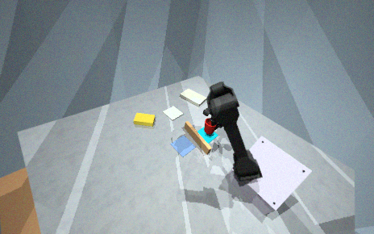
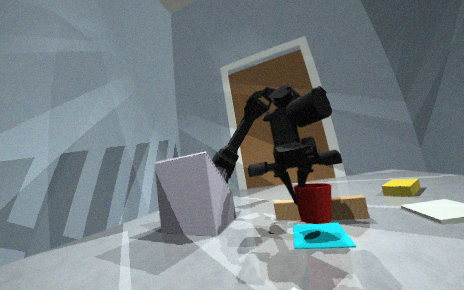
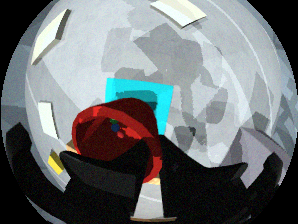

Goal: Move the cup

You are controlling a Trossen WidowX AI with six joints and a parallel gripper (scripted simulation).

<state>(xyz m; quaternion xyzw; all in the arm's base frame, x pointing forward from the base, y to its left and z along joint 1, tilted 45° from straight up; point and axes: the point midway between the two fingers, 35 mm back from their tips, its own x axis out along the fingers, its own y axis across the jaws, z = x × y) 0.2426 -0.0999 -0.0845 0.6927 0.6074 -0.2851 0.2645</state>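
My gripper tip is now 8 cm above the cyan pad and 3 cm short of it. Round my gripper tip: blue patch: 18 cm to the left, 8 cm below, 7 cm ahead; red cup: 3 cm ahead; wooden block: 9 cm to the left, 5 cm below, 5 cm ahead.
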